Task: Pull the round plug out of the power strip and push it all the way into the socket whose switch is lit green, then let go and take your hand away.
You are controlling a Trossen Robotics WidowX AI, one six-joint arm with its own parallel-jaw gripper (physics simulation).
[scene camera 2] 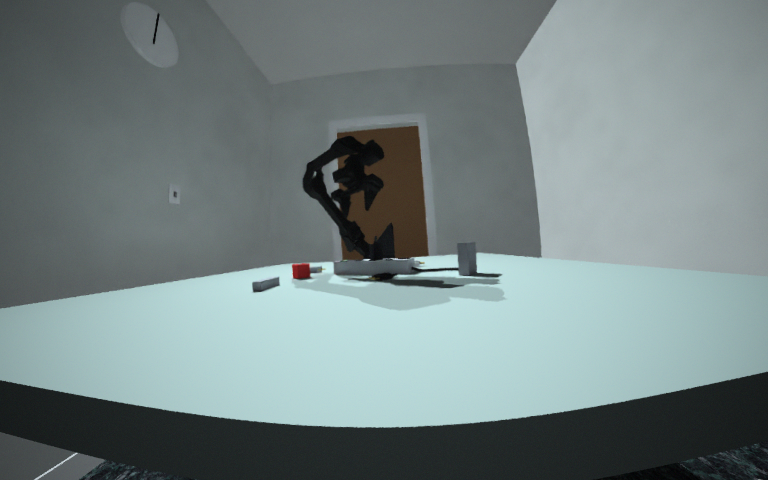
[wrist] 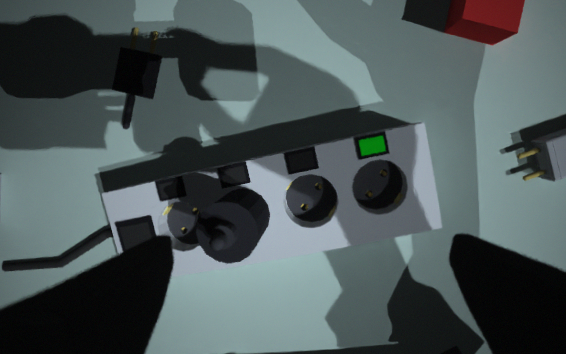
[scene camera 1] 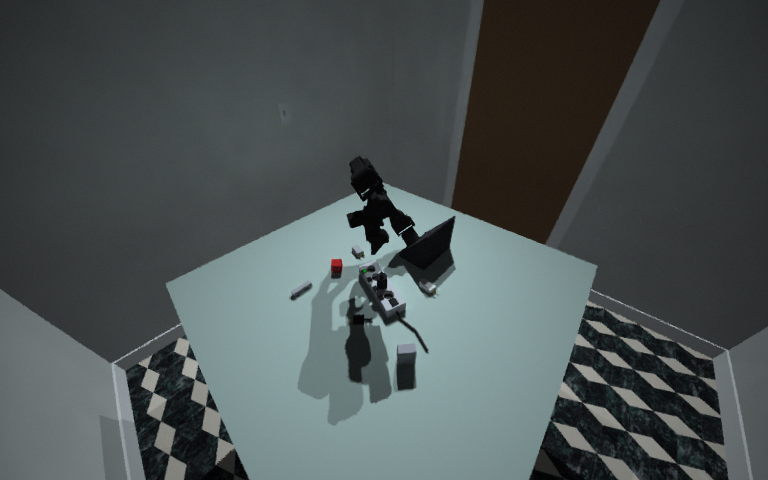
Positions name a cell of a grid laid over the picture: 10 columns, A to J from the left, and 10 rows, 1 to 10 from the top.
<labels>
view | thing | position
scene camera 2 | my gripper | E5
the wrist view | my gripper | F8
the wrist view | black two-pin plug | C3
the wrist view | round black plug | E7
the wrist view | power strip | G7
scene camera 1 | my gripper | E6
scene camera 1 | power strip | F7
</labels>
